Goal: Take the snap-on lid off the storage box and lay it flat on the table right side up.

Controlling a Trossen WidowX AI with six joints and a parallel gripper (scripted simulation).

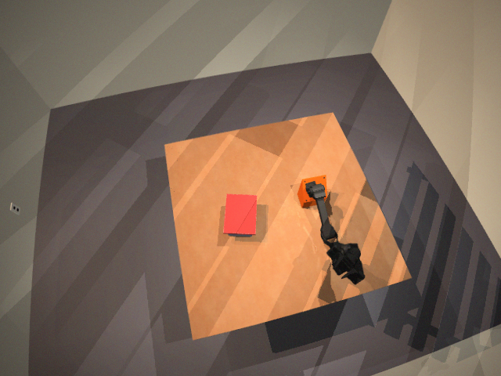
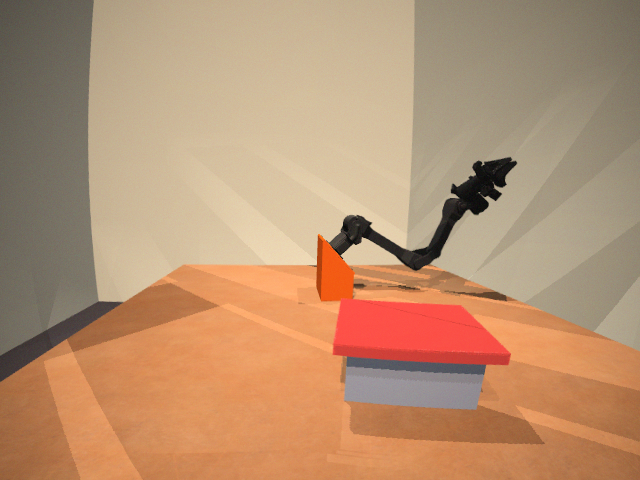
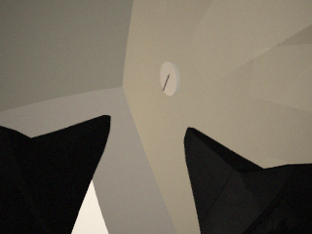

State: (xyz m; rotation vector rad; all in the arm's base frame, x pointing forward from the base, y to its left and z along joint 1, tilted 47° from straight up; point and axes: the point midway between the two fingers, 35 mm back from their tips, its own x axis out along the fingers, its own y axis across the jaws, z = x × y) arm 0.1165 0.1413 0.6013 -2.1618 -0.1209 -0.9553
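Now: gripper tip 270 mm short of the red lid, 530 mm to the left of it and 370 mm above it. Round my gripper tip: grey storage box 270 mm ahead, 530 mm to the right, 420 mm below.
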